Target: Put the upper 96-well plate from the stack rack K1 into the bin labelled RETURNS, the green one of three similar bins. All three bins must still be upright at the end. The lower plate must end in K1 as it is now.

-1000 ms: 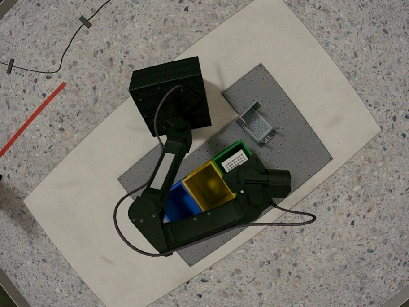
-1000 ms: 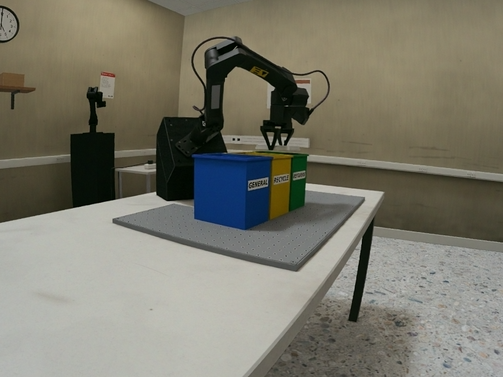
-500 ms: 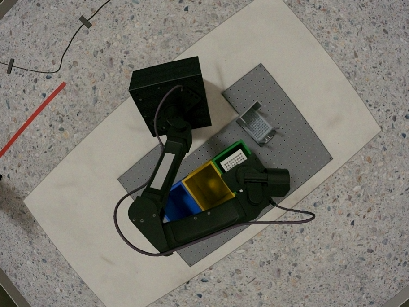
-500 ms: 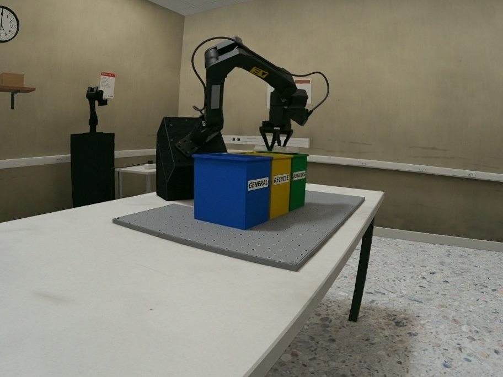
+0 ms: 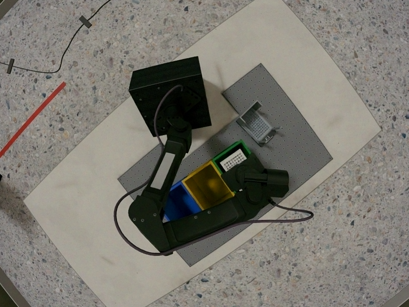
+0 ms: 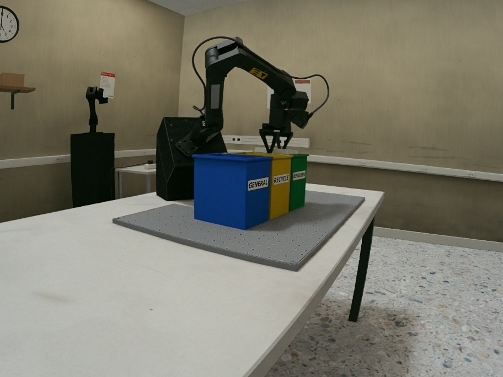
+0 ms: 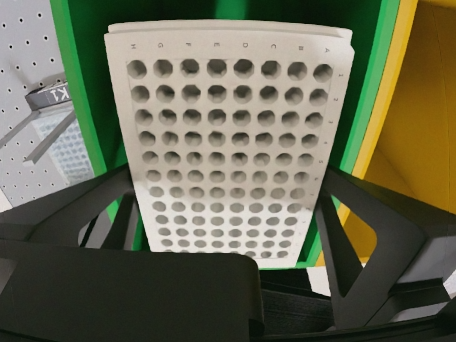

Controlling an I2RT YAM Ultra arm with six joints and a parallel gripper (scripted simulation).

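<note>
Now: the green returns bin 100 mm below my hand and 10 mm ahead of it. The rest, counted from my hand: yellow bin 120 mm to the right, 100 mm below, 50 mm behind; then 96-well plate right at my hand; then blue bin 240 mm to the right, 100 mm below, 100 mm behind.
</note>
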